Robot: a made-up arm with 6 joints. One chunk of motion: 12 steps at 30 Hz.
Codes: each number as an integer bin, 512 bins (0 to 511) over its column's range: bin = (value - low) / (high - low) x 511, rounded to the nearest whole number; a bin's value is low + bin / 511 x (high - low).
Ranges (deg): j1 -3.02..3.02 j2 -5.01..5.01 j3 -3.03..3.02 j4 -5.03..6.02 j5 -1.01..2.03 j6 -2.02..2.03
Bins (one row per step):
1: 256 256 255 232 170 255
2: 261 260 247 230 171 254
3: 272 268 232 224 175 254
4: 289 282 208 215 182 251
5: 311 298 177 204 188 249
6: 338 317 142 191 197 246
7: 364 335 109 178 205 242
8: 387 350 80 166 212 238
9: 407 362 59 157 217 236
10: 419 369 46 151 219 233
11: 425 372 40 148 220 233
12: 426 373 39 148 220 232
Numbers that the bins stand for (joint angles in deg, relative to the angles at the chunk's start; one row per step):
1: 0.01 0.01 -0.01 -0.01 0.00 0.00
2: 0.07 0.09 -0.11 -0.06 0.01 -0.01
3: 0.20 0.25 -0.28 -0.19 0.03 -0.01
4: 0.40 0.52 -0.57 -0.38 0.07 -0.03
5: 0.66 0.83 -0.93 -0.62 0.11 -0.05
6: 0.98 1.21 -1.35 -0.90 0.16 -0.07
7: 1.28 1.56 -1.74 -1.18 0.21 -0.10
8: 1.55 1.85 -2.08 -1.44 0.25 -0.13
9: 1.79 2.09 -2.33 -1.63 0.28 -0.15
10: 1.93 2.23 -2.49 -1.76 0.29 -0.17
11: 2.00 2.28 -2.56 -1.83 0.30 -0.17
12: 2.02 2.30 -2.57 -1.83 0.30 -0.18

